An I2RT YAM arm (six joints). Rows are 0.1 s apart.
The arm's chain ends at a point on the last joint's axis. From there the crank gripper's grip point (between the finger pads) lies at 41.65 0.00 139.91 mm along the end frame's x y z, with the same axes.
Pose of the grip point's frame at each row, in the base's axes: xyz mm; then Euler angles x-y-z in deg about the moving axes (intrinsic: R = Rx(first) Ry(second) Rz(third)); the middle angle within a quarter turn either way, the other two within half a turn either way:
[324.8 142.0 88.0 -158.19 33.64 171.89]
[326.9 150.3 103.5 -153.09 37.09 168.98]
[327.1 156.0 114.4 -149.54 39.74 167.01]
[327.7 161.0 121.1 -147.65 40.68 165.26]
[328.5 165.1 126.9 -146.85 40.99 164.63]
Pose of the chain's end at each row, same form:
[281.6 95.7 219.5 -158.19 33.64 171.89]
[275.1 95.7 228.6 -153.09 37.09 168.98]
[268.9 96.4 234.2 -149.54 39.74 167.01]
[267.0 99.1 238.6 -147.65 40.68 165.26]
[267.0 102.2 243.4 -146.85 40.99 164.63]

